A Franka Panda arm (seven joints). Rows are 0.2 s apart.
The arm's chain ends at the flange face. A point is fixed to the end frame.
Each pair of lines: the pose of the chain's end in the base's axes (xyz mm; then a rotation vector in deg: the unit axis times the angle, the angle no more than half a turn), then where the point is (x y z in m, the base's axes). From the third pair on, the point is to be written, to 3 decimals.
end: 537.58 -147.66 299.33 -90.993 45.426 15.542
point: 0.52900 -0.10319 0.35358
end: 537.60 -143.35 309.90 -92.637 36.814 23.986
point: 0.52163 -0.10368 0.36616
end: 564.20 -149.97 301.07 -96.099 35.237 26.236
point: 0.546 -0.109 0.356
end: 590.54 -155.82 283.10 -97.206 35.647 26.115
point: 0.573 -0.114 0.337
